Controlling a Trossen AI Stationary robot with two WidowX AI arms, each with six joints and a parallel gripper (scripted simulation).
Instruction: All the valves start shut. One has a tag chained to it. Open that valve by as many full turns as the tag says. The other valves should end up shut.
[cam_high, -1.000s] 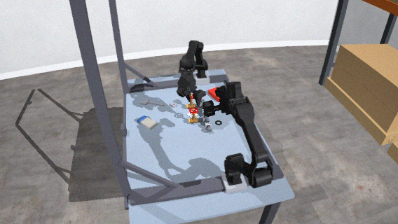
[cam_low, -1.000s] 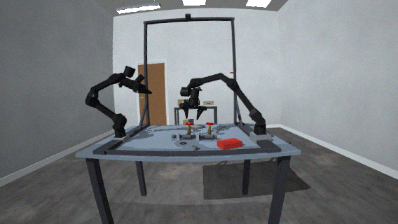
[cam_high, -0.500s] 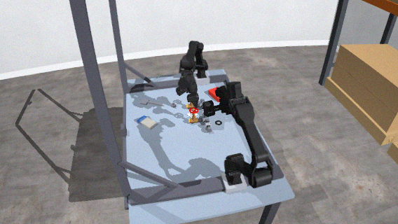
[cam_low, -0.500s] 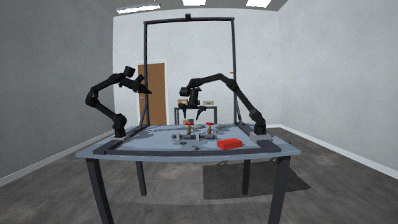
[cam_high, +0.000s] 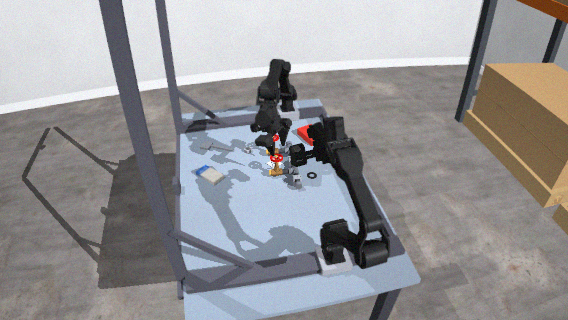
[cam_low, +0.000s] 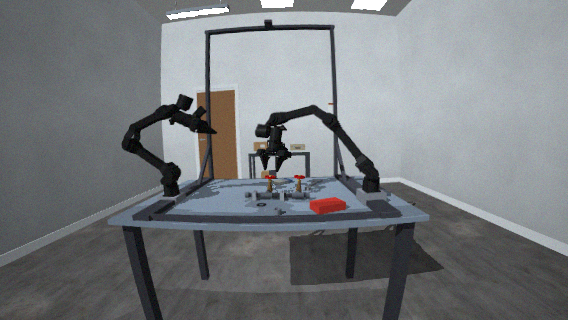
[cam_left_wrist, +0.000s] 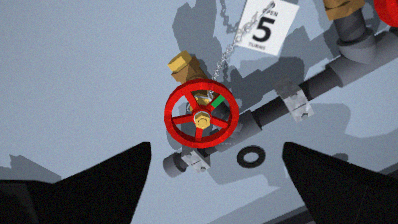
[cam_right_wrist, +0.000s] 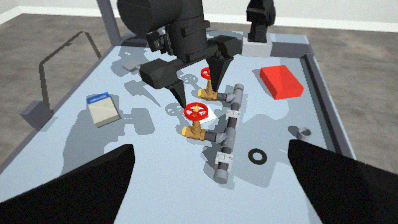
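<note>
The white tag is 10 mm behind my left hand, 70 mm to the left of it and 150 mm below it. Round my left hand: small grey fitting: 250 mm ahead, 50 mm to the left, 150 mm below; blue-and-beige box: 280 mm behind, 30 mm to the left, 150 mm below; black ring: 140 mm ahead, 30 mm to the right, 160 mm below.
</note>
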